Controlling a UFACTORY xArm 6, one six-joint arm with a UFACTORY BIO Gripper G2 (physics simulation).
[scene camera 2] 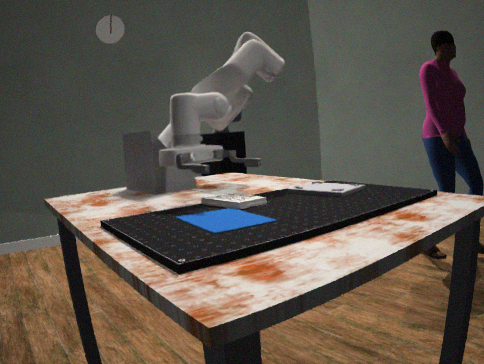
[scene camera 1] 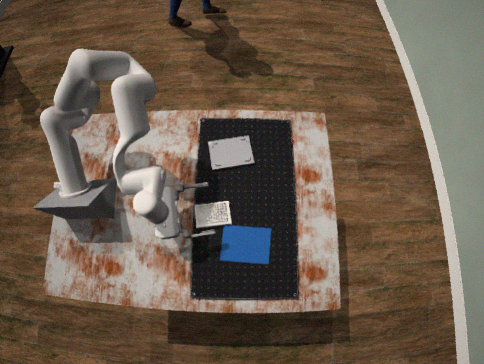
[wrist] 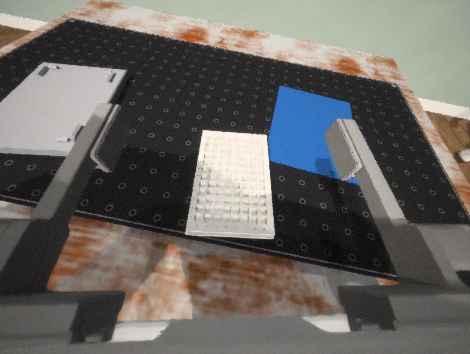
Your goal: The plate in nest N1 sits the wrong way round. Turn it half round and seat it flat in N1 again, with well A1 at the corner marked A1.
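The white well plate (scene camera 1: 212, 214) (scene camera 2: 234, 201) (wrist: 232, 185) lies on the black board, near the board's robot-side edge and beside the blue square. Its wells face up; its A1 corner cannot be made out. A pale grey nest with corner brackets (scene camera 1: 231, 152) (scene camera 2: 330, 188) (wrist: 67, 107) stands apart from the plate and holds nothing; its label is not readable. My gripper (scene camera 1: 210, 209) (scene camera 2: 233, 165) (wrist: 226, 145) is wide open and empty, raised above the board and tilted, with its fingertips to either side of the plate as seen from above.
A flat blue square (scene camera 1: 246, 245) (scene camera 2: 225, 220) (wrist: 302, 130) lies on the perforated black board (scene camera 1: 260, 195) (scene camera 2: 150, 240) (wrist: 190, 95), close to the plate. The board lies on a rust-stained white table (scene camera 1: 315, 225) (scene camera 2: 300, 250). A person (scene camera 2: 442, 100) stands beyond the table.
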